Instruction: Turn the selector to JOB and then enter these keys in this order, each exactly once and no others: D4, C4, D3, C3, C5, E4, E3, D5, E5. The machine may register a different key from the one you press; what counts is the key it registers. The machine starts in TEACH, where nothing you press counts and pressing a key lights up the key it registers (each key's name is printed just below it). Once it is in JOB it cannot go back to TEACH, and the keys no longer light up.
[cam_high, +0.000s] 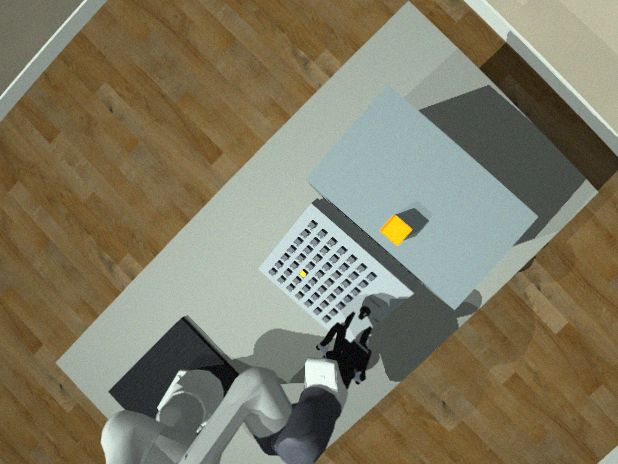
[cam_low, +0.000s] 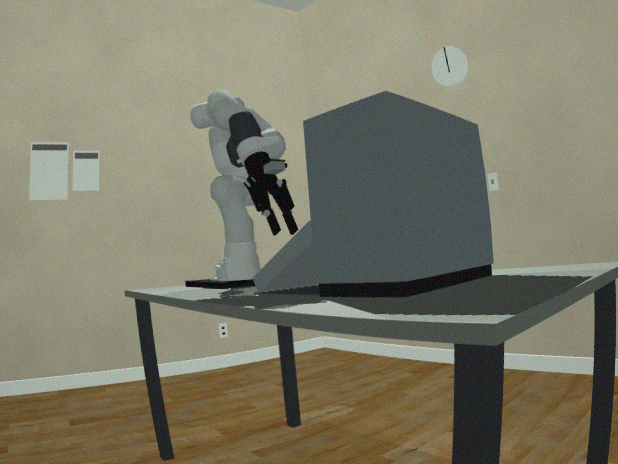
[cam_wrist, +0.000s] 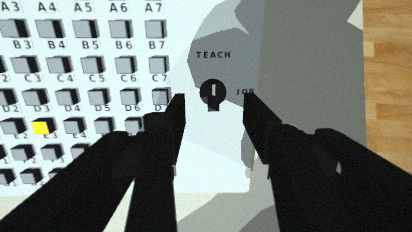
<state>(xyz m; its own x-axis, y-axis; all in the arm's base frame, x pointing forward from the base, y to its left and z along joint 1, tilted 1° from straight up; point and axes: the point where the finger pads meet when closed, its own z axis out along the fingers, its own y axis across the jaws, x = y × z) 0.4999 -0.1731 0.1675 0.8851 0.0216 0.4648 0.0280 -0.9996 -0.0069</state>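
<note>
The selector knob is 4 cm ahead of my hand and 6 cm below it. The rest, counted from my hand: D5 key (3 cm ahead, 13 cm to the left, 7 cm below); then key C5 (6 cm ahead, 13 cm to the left, 6 cm below); then key D6 (3 cm ahead, 9 cm to the left, 7 cm below).
</note>
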